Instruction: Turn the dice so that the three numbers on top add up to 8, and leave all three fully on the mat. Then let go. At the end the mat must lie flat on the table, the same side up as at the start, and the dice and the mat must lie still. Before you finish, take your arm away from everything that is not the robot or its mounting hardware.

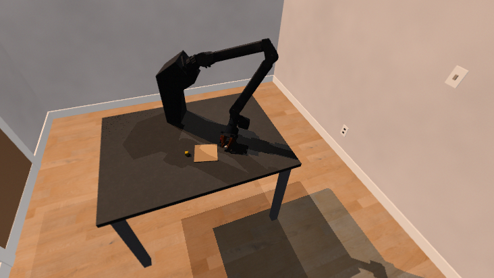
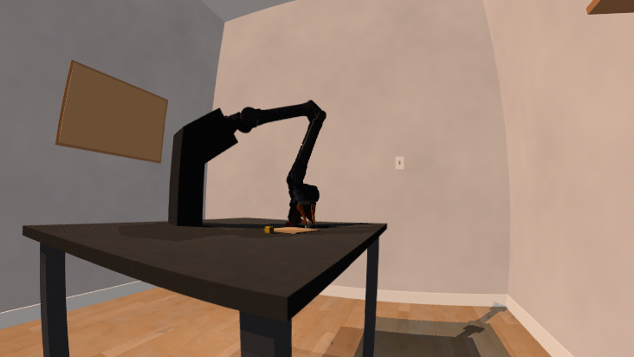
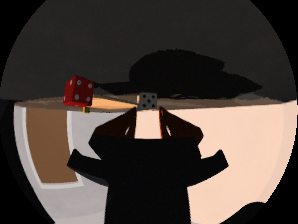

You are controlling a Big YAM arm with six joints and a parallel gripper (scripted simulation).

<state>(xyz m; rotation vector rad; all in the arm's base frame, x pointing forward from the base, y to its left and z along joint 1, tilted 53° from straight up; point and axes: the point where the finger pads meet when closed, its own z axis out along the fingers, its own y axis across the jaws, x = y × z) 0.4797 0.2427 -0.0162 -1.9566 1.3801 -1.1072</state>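
Now: the white die 1 cm behind my hand, 1 cm to the left of it and 1 cm below it. The rest, counted from my hand: yellow die: 1 cm behind, 24 cm to the right, 1 cm below; tan mat: 12 cm to the right, 2 cm below; red die: 9 cm behind, 1 cm to the right, 1 cm below.
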